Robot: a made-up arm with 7 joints. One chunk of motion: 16 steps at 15 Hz.
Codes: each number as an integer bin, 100 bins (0 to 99) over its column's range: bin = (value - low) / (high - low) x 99, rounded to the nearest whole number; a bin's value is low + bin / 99 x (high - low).
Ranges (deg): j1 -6..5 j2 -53..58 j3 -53..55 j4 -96..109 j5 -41..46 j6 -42..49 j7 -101..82
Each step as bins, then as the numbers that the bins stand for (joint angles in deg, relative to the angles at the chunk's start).
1 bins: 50 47 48 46 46 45 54
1 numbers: -0.44 -0.30 -0.64 -0.75 -0.58 -0.64 -1.18
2 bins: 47 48 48 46 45 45 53
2 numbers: -0.78 0.82 -0.64 -0.75 -1.45 -0.64 -3.03
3 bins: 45 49 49 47 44 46 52
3 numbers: -1.00 1.94 0.45 1.32 -2.33 0.28 -4.88
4 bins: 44 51 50 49 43 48 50
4 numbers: -1.11 4.18 1.55 5.46 -3.21 2.12 -8.58
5 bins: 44 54 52 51 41 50 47
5 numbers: -1.11 7.55 3.73 9.61 -4.97 3.96 -14.12
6 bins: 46 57 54 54 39 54 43
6 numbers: -0.89 10.91 5.91 15.82 -6.73 7.64 -21.52
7 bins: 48 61 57 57 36 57 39
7 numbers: -0.67 15.39 9.18 22.03 -9.36 10.39 -28.91
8 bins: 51 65 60 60 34 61 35
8 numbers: -0.33 19.88 12.45 28.24 -11.12 14.07 -36.30
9 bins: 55 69 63 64 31 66 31
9 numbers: 0.11 24.36 15.73 36.53 -13.76 18.67 -43.70
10 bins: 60 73 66 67 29 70 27
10 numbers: 0.67 28.85 19.00 42.74 -15.52 22.34 -51.09
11 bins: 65 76 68 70 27 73 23
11 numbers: 1.22 32.21 21.18 48.95 -17.27 25.10 -58.48
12 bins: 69 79 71 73 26 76 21
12 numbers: 1.67 35.58 24.45 55.16 -18.15 27.86 -62.18
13 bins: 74 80 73 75 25 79 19
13 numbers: 2.22 36.70 26.64 59.30 -19.03 30.62 -65.88
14 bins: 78 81 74 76 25 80 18
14 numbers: 2.67 37.82 27.73 61.37 -19.03 31.54 -67.73
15 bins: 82 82 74 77 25 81 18
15 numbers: 3.11 38.94 27.73 63.44 -19.03 32.45 -67.73
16 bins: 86 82 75 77 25 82 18
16 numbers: 3.56 38.94 28.82 63.44 -19.03 33.37 -67.73
